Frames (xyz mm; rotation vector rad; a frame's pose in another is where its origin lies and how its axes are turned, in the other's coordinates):
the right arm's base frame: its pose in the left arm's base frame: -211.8 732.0 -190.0 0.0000 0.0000 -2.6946
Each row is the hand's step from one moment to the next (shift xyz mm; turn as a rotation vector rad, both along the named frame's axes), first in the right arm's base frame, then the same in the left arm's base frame.
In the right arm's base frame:
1: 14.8 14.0 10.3 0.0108 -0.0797 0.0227
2: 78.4 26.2 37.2 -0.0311 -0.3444 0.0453
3: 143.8 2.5 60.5 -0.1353 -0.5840 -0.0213
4: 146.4 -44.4 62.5 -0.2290 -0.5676 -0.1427
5: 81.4 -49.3 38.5 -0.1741 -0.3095 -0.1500
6: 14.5 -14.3 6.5 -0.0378 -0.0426 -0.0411
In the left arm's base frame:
1: -7.3 -19.0 10.3 -0.0442 0.0672 0.0227
2: -59.4 -57.5 37.2 -0.1208 0.3240 0.0453
3: -128.6 -64.4 60.5 -0.1304 0.5851 -0.0213
4: -151.2 -23.2 62.5 -0.0388 0.6108 -0.1427
5: -94.7 9.3 38.5 0.0232 0.3543 -0.1500
6: -19.3 6.6 6.5 0.0157 0.0548 -0.0411

